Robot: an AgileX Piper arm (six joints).
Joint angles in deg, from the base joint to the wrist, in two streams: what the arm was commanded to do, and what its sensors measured. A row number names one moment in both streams.
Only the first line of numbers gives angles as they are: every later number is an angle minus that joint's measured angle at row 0.
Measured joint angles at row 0:
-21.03, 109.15, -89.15, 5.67, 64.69, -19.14
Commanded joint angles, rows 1 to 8:
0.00, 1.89, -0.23, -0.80, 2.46, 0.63
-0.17, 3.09, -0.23, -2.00, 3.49, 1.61
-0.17, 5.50, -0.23, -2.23, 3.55, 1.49
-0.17, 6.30, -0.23, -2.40, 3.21, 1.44
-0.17, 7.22, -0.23, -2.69, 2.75, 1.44
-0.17, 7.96, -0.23, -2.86, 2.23, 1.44
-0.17, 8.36, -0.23, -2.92, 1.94, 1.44
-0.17, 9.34, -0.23, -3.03, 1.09, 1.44
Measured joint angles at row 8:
0.12, 8.08, 0.00, -2.58, 2.35, 1.32
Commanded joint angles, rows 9 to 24:
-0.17, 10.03, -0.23, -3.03, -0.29, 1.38
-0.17, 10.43, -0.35, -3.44, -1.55, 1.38
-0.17, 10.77, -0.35, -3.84, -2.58, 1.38
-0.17, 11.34, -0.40, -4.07, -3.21, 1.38
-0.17, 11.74, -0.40, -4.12, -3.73, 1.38
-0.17, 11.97, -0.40, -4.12, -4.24, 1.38
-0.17, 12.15, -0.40, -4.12, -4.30, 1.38
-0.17, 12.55, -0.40, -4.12, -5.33, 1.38
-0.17, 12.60, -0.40, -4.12, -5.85, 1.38
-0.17, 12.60, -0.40, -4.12, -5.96, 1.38
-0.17, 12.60, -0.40, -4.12, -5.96, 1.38
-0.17, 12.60, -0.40, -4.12, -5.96, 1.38
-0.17, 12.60, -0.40, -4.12, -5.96, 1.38
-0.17, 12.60, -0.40, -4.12, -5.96, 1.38
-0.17, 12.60, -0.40, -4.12, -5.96, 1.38
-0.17, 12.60, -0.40, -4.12, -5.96, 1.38
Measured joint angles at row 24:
0.12, 12.43, -0.12, -3.95, -5.79, 1.32
